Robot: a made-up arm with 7 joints.
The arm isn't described. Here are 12 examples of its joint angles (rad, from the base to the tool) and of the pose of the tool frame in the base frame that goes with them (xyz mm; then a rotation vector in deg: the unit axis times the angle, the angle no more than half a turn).
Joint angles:
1: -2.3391 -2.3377 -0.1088 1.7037 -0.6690 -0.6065 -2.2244
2: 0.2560 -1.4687 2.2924 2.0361 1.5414 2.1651 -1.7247
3: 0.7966 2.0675 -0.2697 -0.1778 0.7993 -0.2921 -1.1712
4: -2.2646 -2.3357 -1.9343 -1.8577 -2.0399 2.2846 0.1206
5: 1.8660 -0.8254 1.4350 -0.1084 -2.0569 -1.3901 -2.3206
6: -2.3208 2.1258 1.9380 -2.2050 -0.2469 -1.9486 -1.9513
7: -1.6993 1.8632 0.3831 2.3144 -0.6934 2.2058 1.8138
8: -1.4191 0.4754 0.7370 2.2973 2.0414 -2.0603 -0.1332
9: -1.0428 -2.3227 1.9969 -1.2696 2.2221 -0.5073 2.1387
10: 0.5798 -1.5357 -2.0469 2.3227 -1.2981 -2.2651 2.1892
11: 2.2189 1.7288 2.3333 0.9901 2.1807 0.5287 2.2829
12: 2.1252 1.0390 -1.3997 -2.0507 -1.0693 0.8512 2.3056
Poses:
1: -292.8 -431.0 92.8 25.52 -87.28 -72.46
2: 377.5 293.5 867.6 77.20 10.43 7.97
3: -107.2 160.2 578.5 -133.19 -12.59 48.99
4: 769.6 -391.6 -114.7 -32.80 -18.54 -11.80
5: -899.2 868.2 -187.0 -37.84 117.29 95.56
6: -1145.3 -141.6 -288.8 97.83 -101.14 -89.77
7: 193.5 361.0 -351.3 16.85 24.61 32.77
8: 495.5 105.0 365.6 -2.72 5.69 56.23
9: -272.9 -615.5 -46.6 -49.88 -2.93 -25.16
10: -712.1 325.3 941.1 -3.61 113.80 89.66
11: -483.3 93.6 37.1 -29.36 139.63 39.00
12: 17.3 -154.0 4.3 85.99 -84.11 112.27
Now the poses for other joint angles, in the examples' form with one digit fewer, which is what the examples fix.
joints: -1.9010 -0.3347 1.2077 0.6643 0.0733 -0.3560 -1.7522
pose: -247 -232 151 -102.7 -133.3 -19.6
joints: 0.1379 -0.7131 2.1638 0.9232 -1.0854 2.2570 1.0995
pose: 51 874 647 81.5 49.9 16.7
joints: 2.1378 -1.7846 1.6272 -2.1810 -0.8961 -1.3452 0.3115
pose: -574 158 -846 24.9 6.9 -53.8
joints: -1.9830 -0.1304 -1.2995 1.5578 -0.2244 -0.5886 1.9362
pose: -121 4 207 17.8 23.6 31.7
